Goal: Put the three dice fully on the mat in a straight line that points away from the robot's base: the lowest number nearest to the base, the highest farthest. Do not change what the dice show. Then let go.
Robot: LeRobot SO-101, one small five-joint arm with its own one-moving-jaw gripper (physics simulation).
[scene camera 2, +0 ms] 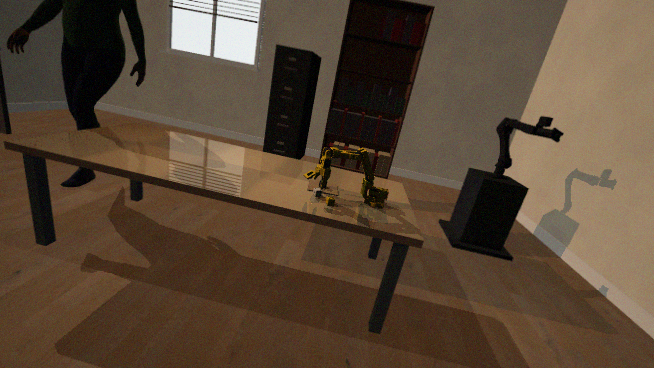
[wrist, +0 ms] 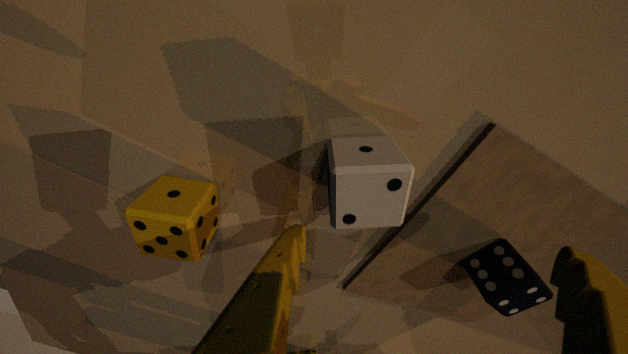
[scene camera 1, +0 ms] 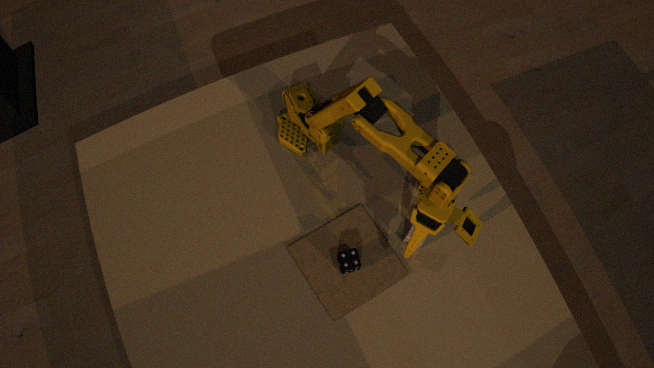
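Where they show: hand at its tool point: (scene camera 2: 321,188) (wrist: 304,238) (scene camera 1: 425,216); arm's base at its link origin: (scene camera 2: 369,201) (scene camera 1: 312,138).
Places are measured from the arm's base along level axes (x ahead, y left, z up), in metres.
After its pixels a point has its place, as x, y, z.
A black die (scene camera 1: 349,261) {0.232, -0.043, 0.034} (wrist: 507,280) {0.232, -0.027, 0.028} sits on the brown square mat (scene camera 1: 330,295) {0.263, -0.088, 0.004} (wrist: 540,175) {0.282, -0.006, 0.004}, four pips up. A white die (wrist: 370,182) {0.243, 0.082, 0.030} (scene camera 2: 318,193) {0.229, 0.090, 0.016} stands off the mat, close beside its edge, two pips on the face towards the wrist camera; scene camera 1 shows a sliver of it behind the jaw. A yellow die (wrist: 172,220) {0.185, 0.139, 0.030} (scene camera 2: 330,201) {0.168, 0.157, 0.020} lies off the mat, farther out, with five pips towards the wrist camera; the arm hides it in scene camera 1. My gripper (wrist: 432,240) is open and empty; the white die shows past the gap between its jaws.
The yellow arm (scene camera 1: 405,135) {0.153, 0.060, 0.214} (scene camera 2: 367,167) {0.049, 0.051, 0.166} reaches over the pale table top (scene camera 1: 190,210) {0.038, -0.245, 0.000} (scene camera 2: 135,150) {1.126, 0.039, 0.000}. Its base (scene camera 1: 300,122) {-0.007, -0.018, 0.057} stands near the table's edge, on the other side of the mat's near corner. Dim light and overlapping shadows cross the mat and table.
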